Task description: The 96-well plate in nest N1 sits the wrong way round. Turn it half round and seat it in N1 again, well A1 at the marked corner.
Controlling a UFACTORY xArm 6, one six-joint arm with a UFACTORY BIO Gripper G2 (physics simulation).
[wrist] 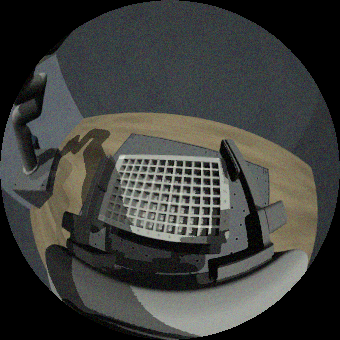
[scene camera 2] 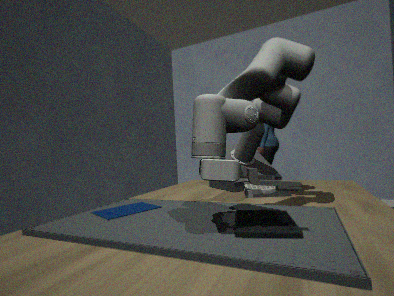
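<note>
The white 96-well plate (scene camera 2: 260,188) (wrist: 167,196) is between the fingers of my gripper (scene camera 2: 266,189) (wrist: 166,167), which is shut on it. Plate and gripper are up in the air above the board, and the plate looks about level. In the wrist view the fingers stand at its left and right sides, and shadow covers its left and lower parts. The black nest (scene camera 2: 270,223) lies below on the grey board with no plate in it, in deep shadow. The marked corner and the A1 lettering cannot be made out.
The grey perforated board (scene camera 2: 130,232) (wrist: 162,144) lies on the wooden table (scene camera 2: 65,260) (wrist: 295,200). A flat blue pad (scene camera 2: 127,210) lies at the board's left. A person in blue (scene camera 2: 270,139) shows partly behind the arm.
</note>
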